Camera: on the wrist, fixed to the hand. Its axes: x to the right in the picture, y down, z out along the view.
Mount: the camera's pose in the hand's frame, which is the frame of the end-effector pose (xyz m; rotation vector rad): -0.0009 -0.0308 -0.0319 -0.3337 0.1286 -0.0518
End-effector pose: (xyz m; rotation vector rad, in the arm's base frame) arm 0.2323 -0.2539 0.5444 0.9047 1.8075 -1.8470
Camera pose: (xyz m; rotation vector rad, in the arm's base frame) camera 0.2173 -0.2201 0.5688 0.8723 2.1529 -1.4799
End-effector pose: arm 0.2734 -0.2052 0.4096 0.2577 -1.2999 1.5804
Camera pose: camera 0.3114 -0.1830 0.4150 -0.0185 -1.4182 1.2898
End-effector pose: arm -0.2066 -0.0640 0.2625 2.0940 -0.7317 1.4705
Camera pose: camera -0.2085 -0.0202 0.2692 1.7394 -0.8047 1.3368
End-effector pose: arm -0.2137 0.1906 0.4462 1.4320 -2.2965 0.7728
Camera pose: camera -0.1860 0.1996 0.4796 1.2470 -2.1575 0.4265
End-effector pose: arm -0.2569 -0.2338 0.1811 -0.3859 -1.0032 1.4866
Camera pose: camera -0.2134 -0.2269 0.1862 -0.6801 -1.1505 1.2317
